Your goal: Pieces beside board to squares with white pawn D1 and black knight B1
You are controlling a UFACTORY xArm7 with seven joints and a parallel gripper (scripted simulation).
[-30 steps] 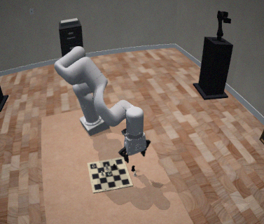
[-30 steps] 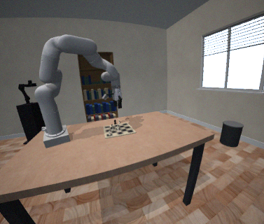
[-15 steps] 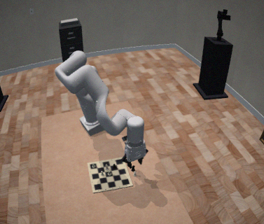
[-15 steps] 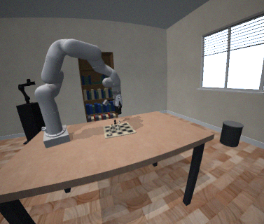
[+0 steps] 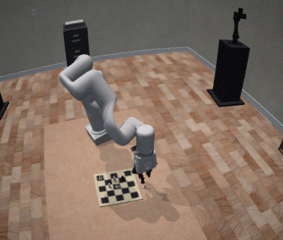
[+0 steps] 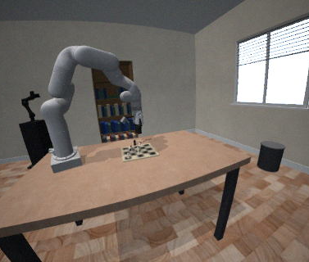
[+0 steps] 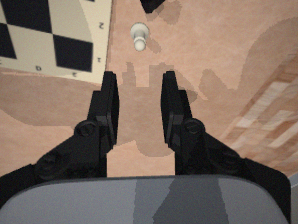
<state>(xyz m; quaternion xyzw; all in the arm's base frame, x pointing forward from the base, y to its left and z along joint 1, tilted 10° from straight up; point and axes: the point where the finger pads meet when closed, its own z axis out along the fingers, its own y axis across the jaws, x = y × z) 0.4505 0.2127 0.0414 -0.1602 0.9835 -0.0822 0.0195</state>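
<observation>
Right now the black knight is 90 mm below my hand and 40 mm behind it. Round my hand: chessboard: 140 mm to the right, 110 mm below, 20 mm behind.
</observation>
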